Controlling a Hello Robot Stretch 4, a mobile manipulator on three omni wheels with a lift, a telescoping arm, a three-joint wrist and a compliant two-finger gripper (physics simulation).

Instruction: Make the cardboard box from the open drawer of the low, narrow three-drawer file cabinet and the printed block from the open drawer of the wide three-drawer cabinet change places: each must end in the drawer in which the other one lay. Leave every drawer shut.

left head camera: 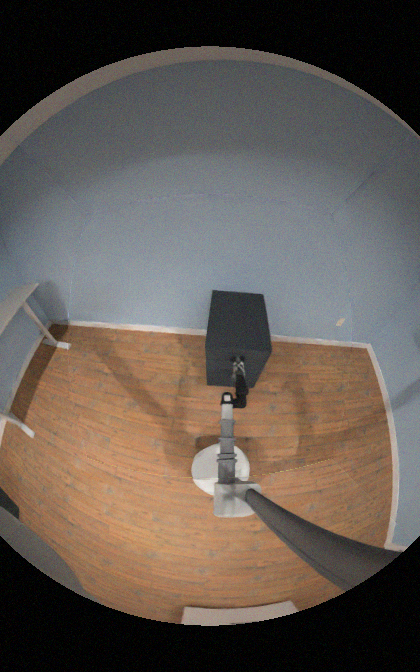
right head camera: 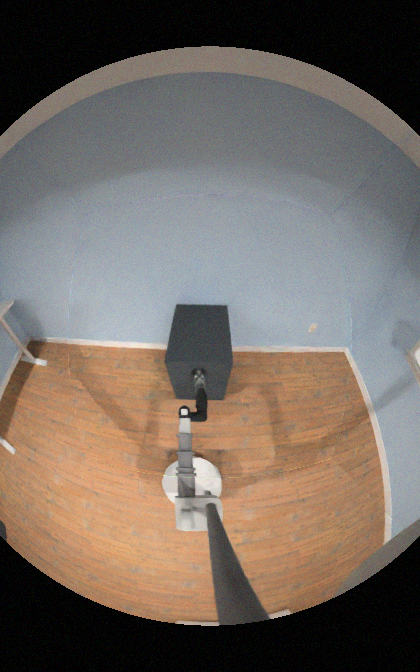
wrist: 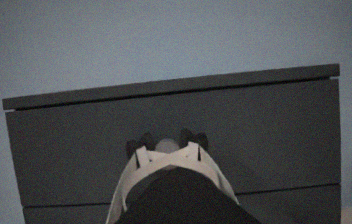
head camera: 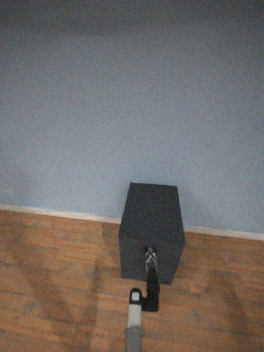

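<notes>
A low dark grey cabinet (head camera: 152,210) (left head camera: 237,320) (right head camera: 202,330) (wrist: 275,135), deep and narrow, seems to be the narrow file cabinet and stands against the wall. In the wrist view its top drawer front sits flush under the top board, and the upper part of the drawer below shows. My gripper (head camera: 150,250) (left head camera: 238,361) (right head camera: 199,374) (wrist: 167,142) is at the top drawer front, its fingertips close on both sides of the round grey knob (wrist: 167,146); it looks shut on it. The cardboard box, the printed block and the wide cabinet cannot be made out.
A light table (left head camera: 12,306) stands at the far left. My base (left head camera: 205,470) (right head camera: 172,482) is on the wood floor in front of the cabinet. A pale object (left head camera: 240,615) lies at the bottom edge, and a dark grey one (left head camera: 40,550) at lower left.
</notes>
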